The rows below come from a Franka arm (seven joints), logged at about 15 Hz.
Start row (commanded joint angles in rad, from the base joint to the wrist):
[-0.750 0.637 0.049 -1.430 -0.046 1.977 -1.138]
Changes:
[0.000 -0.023 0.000 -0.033 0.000 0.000 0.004]
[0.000 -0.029 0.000 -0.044 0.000 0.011 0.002]
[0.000 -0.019 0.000 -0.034 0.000 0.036 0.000]
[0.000 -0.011 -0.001 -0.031 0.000 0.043 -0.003]
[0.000 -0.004 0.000 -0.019 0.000 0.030 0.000]
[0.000 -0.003 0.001 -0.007 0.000 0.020 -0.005]
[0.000 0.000 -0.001 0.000 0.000 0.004 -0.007]
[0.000 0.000 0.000 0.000 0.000 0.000 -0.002]
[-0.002 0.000 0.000 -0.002 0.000 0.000 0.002]
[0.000 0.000 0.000 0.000 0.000 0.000 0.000]
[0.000 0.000 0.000 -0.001 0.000 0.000 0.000]
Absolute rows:
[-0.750 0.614 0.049 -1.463 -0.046 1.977 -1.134]
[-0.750 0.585 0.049 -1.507 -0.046 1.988 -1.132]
[-0.750 0.566 0.049 -1.541 -0.046 2.024 -1.132]
[-0.750 0.555 0.048 -1.572 -0.046 2.067 -1.135]
[-0.750 0.551 0.048 -1.591 -0.046 2.097 -1.135]
[-0.750 0.548 0.049 -1.598 -0.046 2.117 -1.140]
[-0.750 0.548 0.048 -1.598 -0.046 2.121 -1.147]
[-0.750 0.548 0.048 -1.598 -0.046 2.121 -1.149]
[-0.752 0.548 0.048 -1.600 -0.046 2.121 -1.147]
[-0.752 0.548 0.048 -1.600 -0.046 2.121 -1.147]
[-0.752 0.548 0.048 -1.601 -0.046 2.121 -1.147]

